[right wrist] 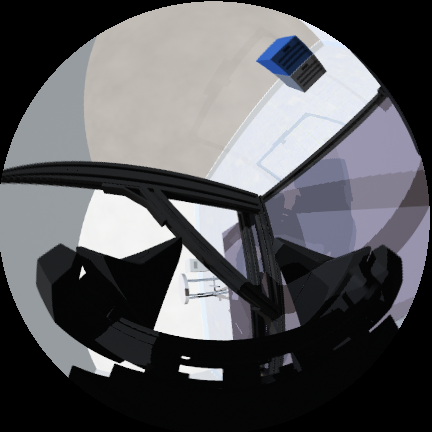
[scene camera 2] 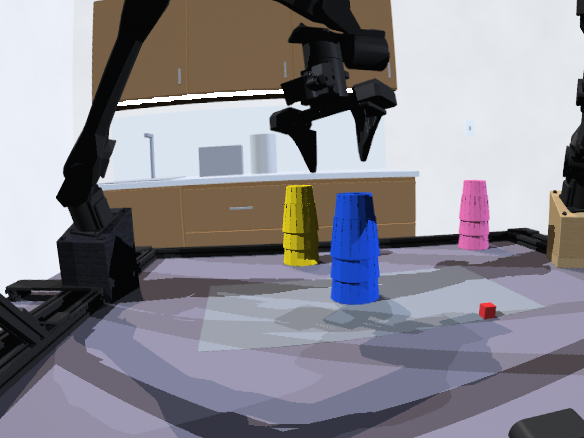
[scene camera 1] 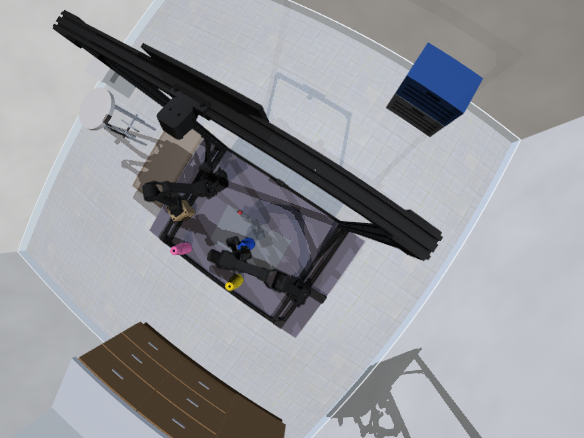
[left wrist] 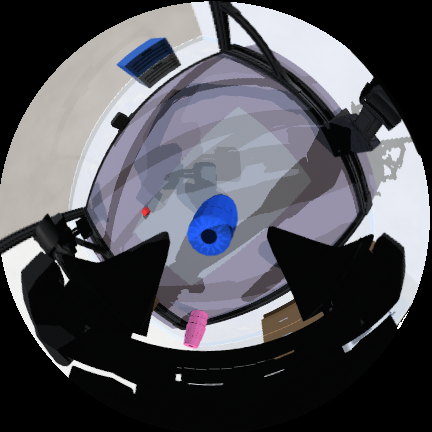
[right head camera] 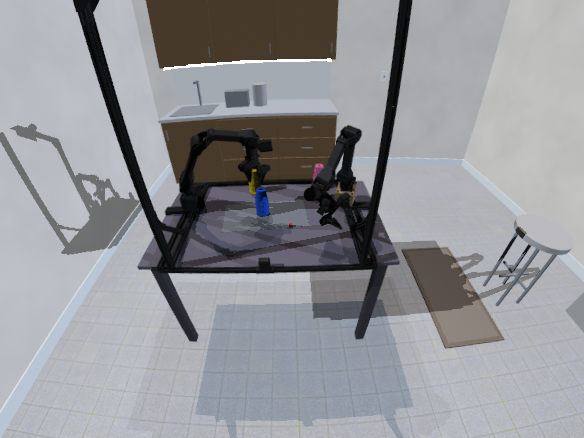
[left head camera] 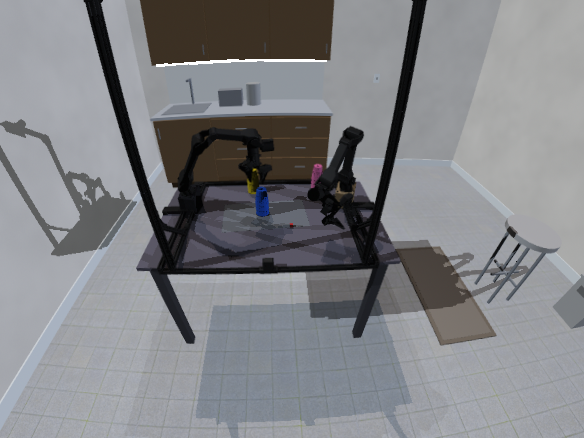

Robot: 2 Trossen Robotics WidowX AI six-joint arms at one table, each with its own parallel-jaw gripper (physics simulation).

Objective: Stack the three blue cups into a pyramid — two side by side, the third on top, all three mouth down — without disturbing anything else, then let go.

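Pixels of known places: left gripper, between the fingertips: (scene camera 2: 337,167) (scene camera 1: 243,249) (left wrist: 219,234) (right head camera: 255,183) (left head camera: 256,183); right gripper, between the fingertips: (right wrist: 228,242) (scene camera 1: 215,163) (right head camera: 347,223) (left head camera: 350,223); left arm's base, origin of its link: (scene camera 2: 94,224) (scene camera 1: 298,295) (right head camera: 190,192) (left head camera: 188,191); right arm's base, origin of its link: (scene camera 2: 579,203) (scene camera 1: 176,210) (right head camera: 346,186) (left head camera: 346,187).
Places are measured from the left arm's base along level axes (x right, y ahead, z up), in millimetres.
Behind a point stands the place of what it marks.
Note:
The three blue cups (left head camera: 262,204) {z -40, x -60, y 420 mm} (right head camera: 262,204) {z -39, x -60, y 422 mm} (scene camera 1: 247,244) {z 12, x -63, y 398 mm} (scene camera 2: 355,240) {z -27, x -58, y 410 mm} (left wrist: 220,210) {z 12, x -71, y 385 mm} are nested in one upright column, mouth down, on the pale translucent mat (scene camera 2: 240,325) {z -117, x 51, y 283 mm}. My left gripper (left head camera: 256,179) {z 72, x -79, y 384 mm} (scene camera 2: 338,166) {z 72, x -79, y 384 mm} (left wrist: 219,234) {z 72, x -79, y 384 mm} is open and empty, pointing down, above and slightly behind the column's top in scene camera 2. In the left wrist view the column shows between the open fingers, below them. My right gripper (left head camera: 334,223) (right wrist: 228,242) {z 30, x 55, y 884 mm} is open and empty at the right of the table. It does not show in scene camera 2.
A yellow cup column (scene camera 1: 234,282) {z 9, x -260, y 266 mm} (scene camera 2: 300,225) {z -39, x -255, y 275 mm} stands behind the blue one. A pink cup column (scene camera 1: 181,248) {z -8, x -430, y 619 mm} (scene camera 2: 474,215) {z -40, x -424, y 622 mm} (left wrist: 196,328) {z -32, x -433, y 605 mm} stands at the back right in scene camera 2. A small red cube (left head camera: 291,225) {z -106, x -16, y 594 mm} (scene camera 2: 487,310) {z -106, x -13, y 589 mm} (left wrist: 145,212) {z -102, x -26, y 587 mm} lies near the mat's right front edge.

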